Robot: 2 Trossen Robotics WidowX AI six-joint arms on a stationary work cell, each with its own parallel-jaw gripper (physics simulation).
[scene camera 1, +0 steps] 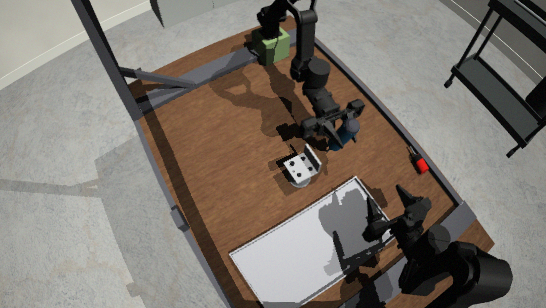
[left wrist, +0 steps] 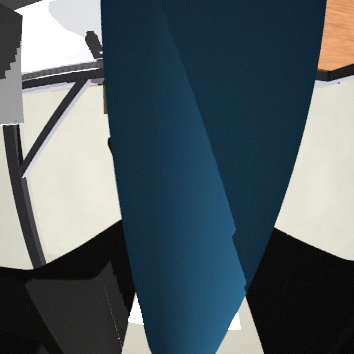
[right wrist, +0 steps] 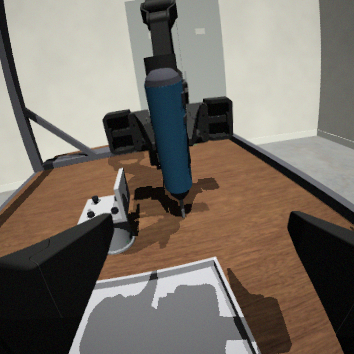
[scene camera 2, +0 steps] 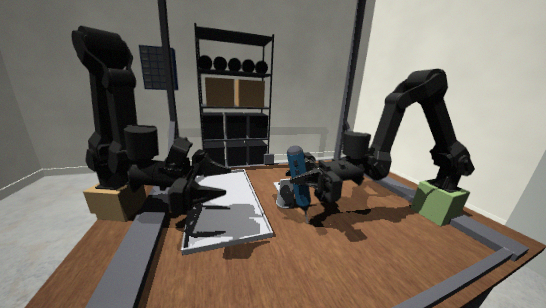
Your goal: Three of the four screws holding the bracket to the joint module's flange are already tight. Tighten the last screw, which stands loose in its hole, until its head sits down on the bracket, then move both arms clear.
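Seen in the pictures: left gripper, between the fingertips: [scene camera 1: 349, 144] [right wrist: 171, 144] [scene camera 2: 287, 177]; right gripper, between the fingertips: [scene camera 1: 382, 190] [right wrist: 201, 221] [scene camera 2: 228, 180]; left arm's base, origin of its link: [scene camera 1: 270, 33] [scene camera 2: 444, 186]; right arm's base, origin of its link: [scene camera 2: 114, 184].
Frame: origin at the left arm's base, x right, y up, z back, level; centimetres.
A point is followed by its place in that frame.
A blue power driver with a grey cap [scene camera 1: 343, 140] {x 11.3, y 6.1, z -50.7 cm} [scene camera 2: 299, 175] [left wrist: 175, 150] [right wrist: 170, 120] {x 9.9, y 7.5, z -51.8 cm} is gripped in my left gripper [scene camera 1: 346, 139] {x 10.1, y 4.9, z -52.1 cm} [right wrist: 171, 144] {x 10.1, y 4.9, z -52.1 cm}, nearly upright, its thin bit pointing down above the table. It is apart from the white bracket [scene camera 1: 296, 168] {x 22.0, y -4.2, z -46.7 cm} [right wrist: 103, 203] {x 21.0, y -4.1, z -46.1 cm}, which sits on the round grey joint module [scene camera 1: 300, 184] {x 22.2, y -9.0, z -49.6 cm} [scene camera 2: 285, 196] {x 18.1, y -6.2, z -48.4 cm} [right wrist: 121, 242] {x 19.3, y -9.2, z -49.7 cm}. Several dark screw heads show on the bracket in scene camera 1; which one stands loose I cannot tell. My right gripper [scene camera 1: 384, 193] {x 11.2, y 5.2, z -66.8 cm} [scene camera 2: 227, 181] {x 11.2, y 5.2, z -66.8 cm} [right wrist: 201, 221] {x 11.2, y 5.2, z -66.8 cm} is open and empty over the tray's edge.
A white shallow tray [scene camera 1: 280, 240] {x 35.5, y -10.3, z -59.8 cm} [scene camera 2: 227, 244] {x 7.1, y -10.0, z -68.1 cm} lies near the bracket, under the right gripper. A small red-handled tool [scene camera 1: 421, 164] {x -13.2, y -7.5, z -66.5 cm} lies by the table's right edge in scene camera 1. Dark frame posts [scene camera 1: 111, 60] {x 53.6, y 18.1, z 0.0 cm} and rails border the table.
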